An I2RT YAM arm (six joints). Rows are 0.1 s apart.
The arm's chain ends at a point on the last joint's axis. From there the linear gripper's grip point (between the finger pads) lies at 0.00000 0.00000 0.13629 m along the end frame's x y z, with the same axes.
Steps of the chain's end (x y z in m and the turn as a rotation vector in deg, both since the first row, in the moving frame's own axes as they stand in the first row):
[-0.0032, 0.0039, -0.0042, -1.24, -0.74, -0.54]
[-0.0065, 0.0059, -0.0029, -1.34, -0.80, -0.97]
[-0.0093, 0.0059, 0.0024, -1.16, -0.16, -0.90]
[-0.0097, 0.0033, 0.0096, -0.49, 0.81, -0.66]
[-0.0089, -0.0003, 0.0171, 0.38, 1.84, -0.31]
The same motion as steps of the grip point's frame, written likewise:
[-0.0049, 0.0069, -0.0042, -1.24, -0.74, -0.54]
[-0.0084, 0.0091, -0.0030, -1.34, -0.80, -0.97]
[-0.0097, 0.0087, 0.0024, -1.16, -0.16, -0.90]
[-0.0078, 0.0045, 0.0096, -0.49, 0.81, -0.66]
[-0.0045, -0.0012, 0.0170, 0.38, 1.84, -0.31]

